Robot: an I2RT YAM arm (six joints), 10 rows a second.
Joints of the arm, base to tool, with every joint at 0 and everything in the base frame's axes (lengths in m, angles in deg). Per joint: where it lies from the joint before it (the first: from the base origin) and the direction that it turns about. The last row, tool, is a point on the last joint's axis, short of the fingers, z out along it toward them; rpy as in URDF.
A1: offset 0.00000 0.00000 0.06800 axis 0 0 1
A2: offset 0.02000 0.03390 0.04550 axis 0 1 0
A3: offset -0.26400 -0.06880 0.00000 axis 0 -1 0
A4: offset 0.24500 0.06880 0.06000 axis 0 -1 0
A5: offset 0.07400 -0.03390 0.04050 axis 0 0 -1
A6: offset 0.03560 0.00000 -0.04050 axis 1 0 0
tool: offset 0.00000 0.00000 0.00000 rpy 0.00 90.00 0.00
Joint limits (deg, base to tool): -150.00..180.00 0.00..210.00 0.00..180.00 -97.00..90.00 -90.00..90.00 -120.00..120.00
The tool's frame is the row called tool.
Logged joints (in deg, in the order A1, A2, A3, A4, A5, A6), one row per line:
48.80 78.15 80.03 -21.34 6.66 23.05
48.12 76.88 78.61 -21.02 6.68 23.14
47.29 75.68 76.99 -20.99 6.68 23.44
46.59 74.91 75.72 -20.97 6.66 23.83
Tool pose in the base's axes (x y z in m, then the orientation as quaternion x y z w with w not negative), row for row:
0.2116 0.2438 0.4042 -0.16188 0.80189 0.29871 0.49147
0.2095 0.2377 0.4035 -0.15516 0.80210 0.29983 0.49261
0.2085 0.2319 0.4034 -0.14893 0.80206 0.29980 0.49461
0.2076 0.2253 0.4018 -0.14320 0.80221 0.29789 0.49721
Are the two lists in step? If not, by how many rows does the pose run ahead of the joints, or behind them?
The pose runs 2 rows behind the joints: the pose in row i belongs to the joints in row i - 2.
